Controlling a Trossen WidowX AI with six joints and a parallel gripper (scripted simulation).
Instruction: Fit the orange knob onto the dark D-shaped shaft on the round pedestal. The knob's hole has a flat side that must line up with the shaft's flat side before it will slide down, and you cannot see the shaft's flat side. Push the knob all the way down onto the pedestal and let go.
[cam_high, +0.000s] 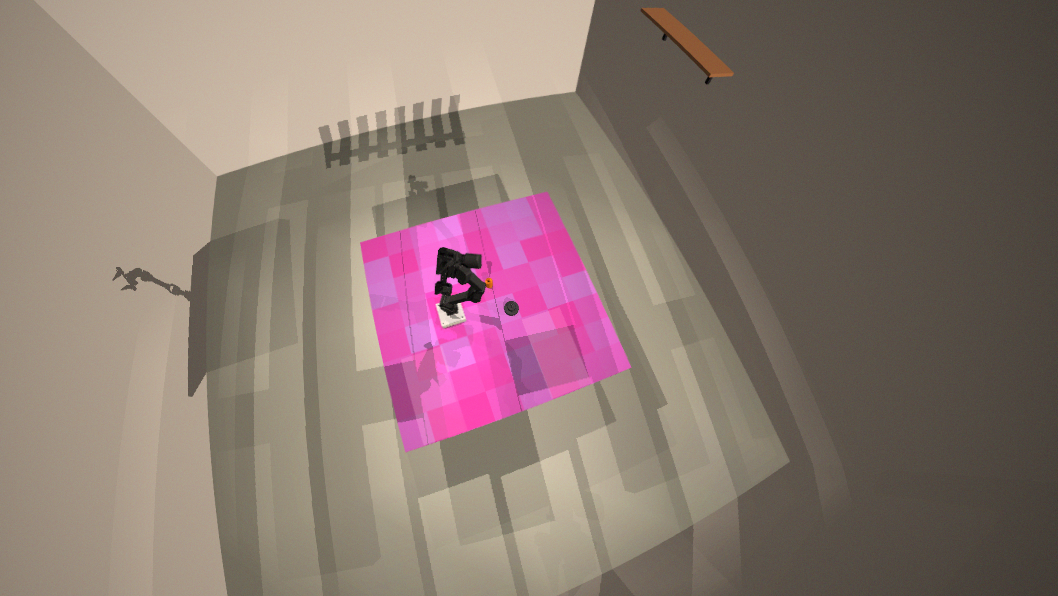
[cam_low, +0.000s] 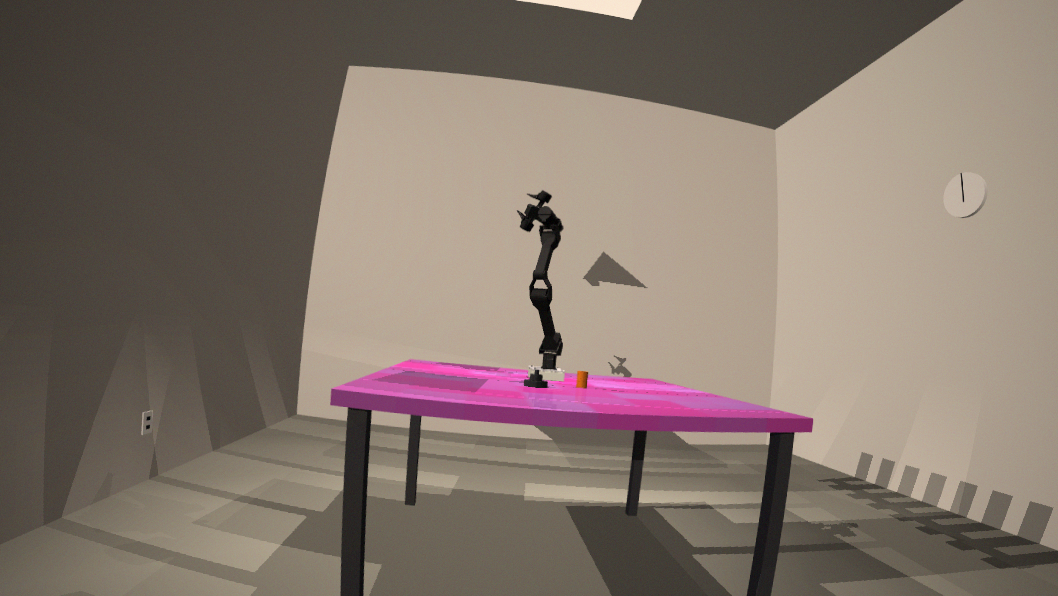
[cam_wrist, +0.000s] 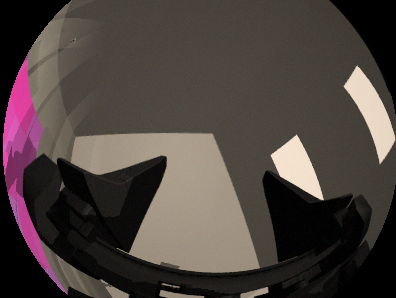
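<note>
The orange knob is 720 mm below my gripper tip, 290 mm to the left of it and 220 mm ahead of it. Round my gripper tip: dark round pedestal 720 mm below, 310 mm ahead, 110 mm to the left.
</note>
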